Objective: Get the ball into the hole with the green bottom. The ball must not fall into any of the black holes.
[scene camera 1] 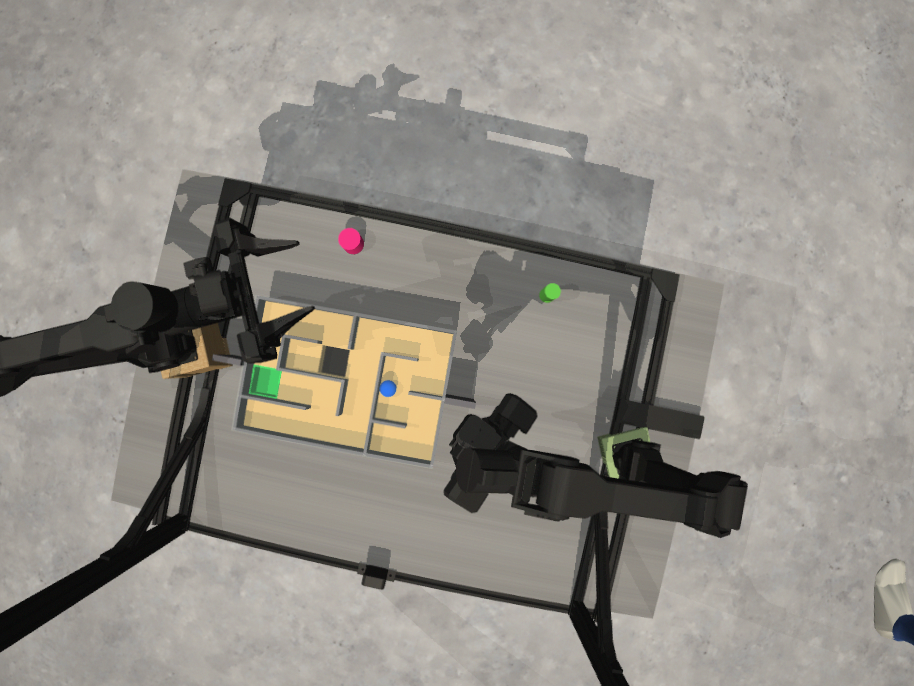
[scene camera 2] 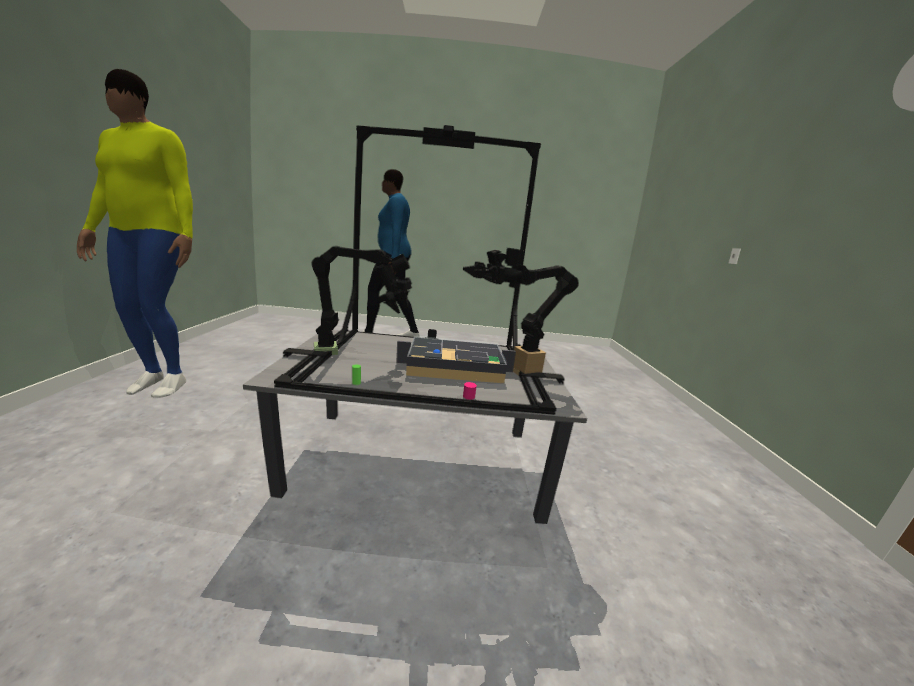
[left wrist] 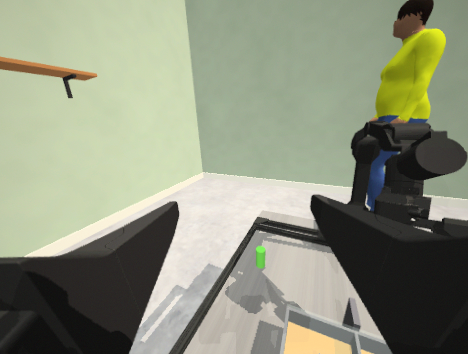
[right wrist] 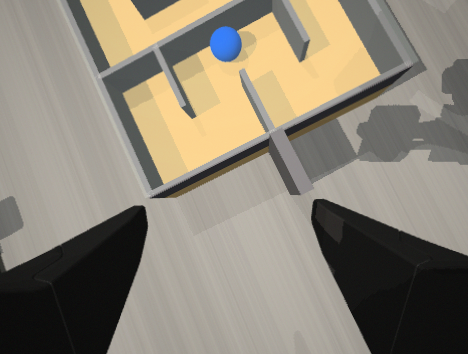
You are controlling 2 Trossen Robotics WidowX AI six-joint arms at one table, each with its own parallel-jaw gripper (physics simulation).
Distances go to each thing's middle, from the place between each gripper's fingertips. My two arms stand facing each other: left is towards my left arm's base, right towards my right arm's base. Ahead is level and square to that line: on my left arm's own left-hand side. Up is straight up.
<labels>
The tan maze board [scene camera 1: 365, 385] is 25 cm to the left of my right hand, 17 cm below it and 3 cm ahead of it.
Right now my left hand is 39 cm above the tan maze board, 15 cm past it and 1 cm to the left of it.
</labels>
